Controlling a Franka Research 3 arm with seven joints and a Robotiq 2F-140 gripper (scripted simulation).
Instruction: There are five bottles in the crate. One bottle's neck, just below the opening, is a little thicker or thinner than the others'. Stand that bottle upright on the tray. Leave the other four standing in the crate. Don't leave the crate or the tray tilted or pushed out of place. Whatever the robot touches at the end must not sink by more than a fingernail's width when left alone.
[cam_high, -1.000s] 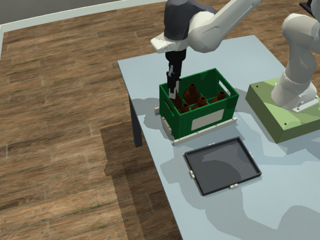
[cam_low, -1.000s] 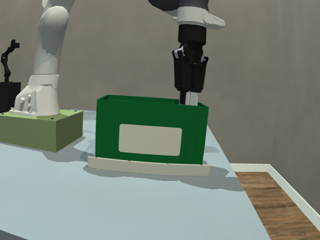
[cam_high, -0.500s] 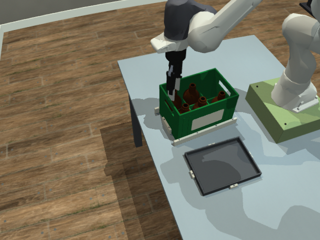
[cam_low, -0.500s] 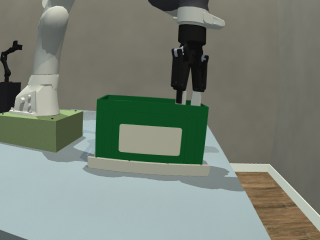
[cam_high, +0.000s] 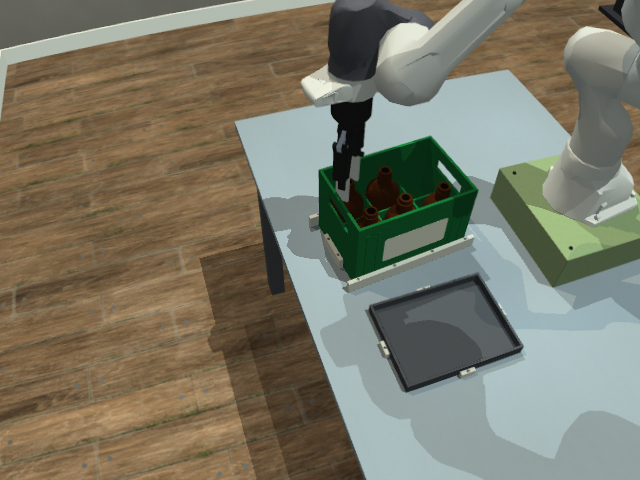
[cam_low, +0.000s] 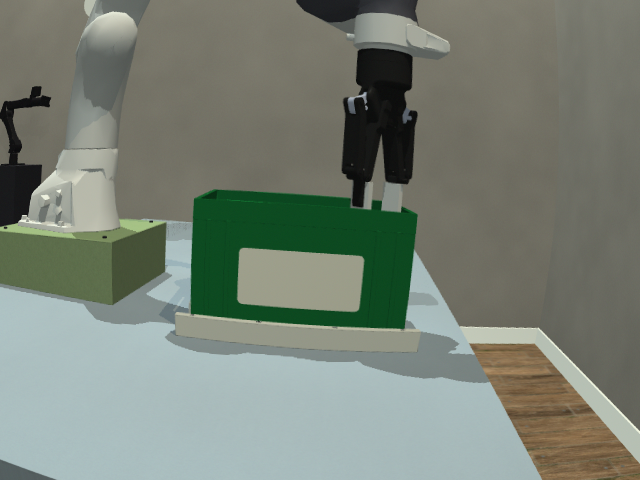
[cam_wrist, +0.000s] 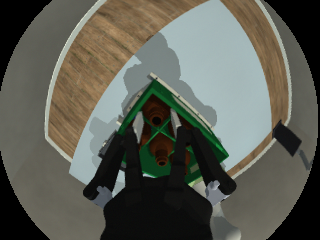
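Now: hand 90 mm past the bottle, 10 mm to the left of it and 80 mm above it. Round my hand: dark tray 120 mm behind, 300 mm to the left, 160 mm below; then green crate 100 mm behind, 30 mm to the left, 90 mm below.
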